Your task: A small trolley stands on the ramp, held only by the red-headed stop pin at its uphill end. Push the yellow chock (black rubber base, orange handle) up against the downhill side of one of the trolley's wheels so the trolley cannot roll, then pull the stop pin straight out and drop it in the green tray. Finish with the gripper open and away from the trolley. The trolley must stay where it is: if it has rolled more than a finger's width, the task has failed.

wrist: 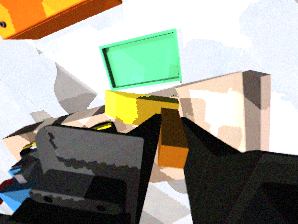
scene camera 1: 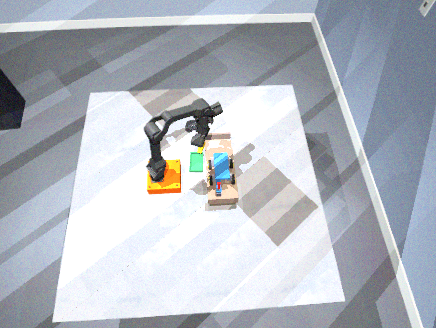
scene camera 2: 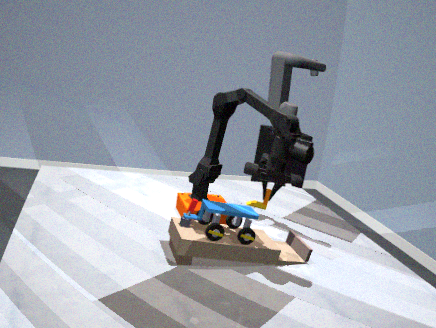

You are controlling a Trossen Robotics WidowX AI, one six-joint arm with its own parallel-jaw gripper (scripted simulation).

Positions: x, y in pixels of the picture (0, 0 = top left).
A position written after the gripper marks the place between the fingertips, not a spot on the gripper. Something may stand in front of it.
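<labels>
The gripper (scene camera 2: 266, 200) is holding a yellow chock (wrist: 130, 108).
</labels>
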